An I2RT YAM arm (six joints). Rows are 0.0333 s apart.
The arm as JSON. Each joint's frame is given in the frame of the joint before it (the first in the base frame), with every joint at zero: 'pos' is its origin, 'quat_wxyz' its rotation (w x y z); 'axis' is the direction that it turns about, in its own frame. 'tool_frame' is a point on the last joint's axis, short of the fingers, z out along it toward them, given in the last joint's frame.
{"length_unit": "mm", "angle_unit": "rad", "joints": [
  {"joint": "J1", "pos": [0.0, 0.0, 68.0], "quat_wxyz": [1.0, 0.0, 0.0, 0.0], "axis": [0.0, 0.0, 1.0]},
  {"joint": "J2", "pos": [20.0, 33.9, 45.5], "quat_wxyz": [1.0, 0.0, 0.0, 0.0], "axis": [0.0, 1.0, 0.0]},
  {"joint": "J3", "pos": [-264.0, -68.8, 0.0], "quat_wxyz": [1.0, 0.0, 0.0, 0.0], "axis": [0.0, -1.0, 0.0]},
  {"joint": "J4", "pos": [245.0, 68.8, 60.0], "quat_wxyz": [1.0, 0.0, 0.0, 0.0], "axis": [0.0, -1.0, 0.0]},
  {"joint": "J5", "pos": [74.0, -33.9, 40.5], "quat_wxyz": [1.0, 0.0, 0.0, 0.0], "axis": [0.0, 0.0, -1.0]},
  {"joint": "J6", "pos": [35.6, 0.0, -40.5], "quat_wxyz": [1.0, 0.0, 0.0, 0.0], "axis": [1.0, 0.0, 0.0]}
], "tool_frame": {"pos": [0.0, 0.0, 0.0], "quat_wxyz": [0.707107, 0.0, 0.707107, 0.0]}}
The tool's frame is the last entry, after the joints.
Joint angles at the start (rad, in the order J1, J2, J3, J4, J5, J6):
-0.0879, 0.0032, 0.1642, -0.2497, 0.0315, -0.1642
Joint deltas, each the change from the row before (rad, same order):
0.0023, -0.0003, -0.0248, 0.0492, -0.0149, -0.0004
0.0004, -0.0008, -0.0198, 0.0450, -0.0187, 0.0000
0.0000, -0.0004, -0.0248, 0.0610, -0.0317, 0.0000
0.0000, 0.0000, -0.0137, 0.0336, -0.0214, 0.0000
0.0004, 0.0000, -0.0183, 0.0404, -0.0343, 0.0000
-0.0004, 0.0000, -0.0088, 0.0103, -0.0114, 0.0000
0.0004, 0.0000, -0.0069, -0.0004, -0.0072, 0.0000
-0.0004, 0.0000, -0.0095, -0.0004, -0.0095, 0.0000
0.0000, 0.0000, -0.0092, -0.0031, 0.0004, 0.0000
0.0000, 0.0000, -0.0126, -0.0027, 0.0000, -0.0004
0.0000, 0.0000, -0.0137, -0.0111, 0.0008, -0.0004
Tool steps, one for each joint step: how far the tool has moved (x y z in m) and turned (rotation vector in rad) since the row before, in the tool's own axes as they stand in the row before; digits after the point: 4 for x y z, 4 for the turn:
0.0027, 0.0013, 0.0028, -0.0129, -0.0272, 0.0000
0.0016, 0.0010, 0.0020, -0.0146, -0.0288, 0.0002
0.0016, 0.0014, 0.0022, -0.0253, -0.0413, -0.0007
0.0010, 0.0009, 0.0011, -0.0179, -0.0231, -0.0009
0.0018, 0.0015, 0.0013, -0.0306, -0.0274, -0.0016
0.0019, 0.0006, 0.0006, -0.0106, -0.0033, -0.0002
0.0024, 0.0007, 0.0004, -0.0087, 0.0059, 0.0008
0.0033, 0.0008, 0.0006, -0.0106, 0.0082, 0.0011
0.0036, 0.0005, 0.0006, -0.0016, 0.0121, 0.0014
0.0047, 0.0007, 0.0008, -0.0025, 0.0150, 0.0014
0.0060, 0.0009, 0.0008, -0.0033, 0.0244, 0.0025

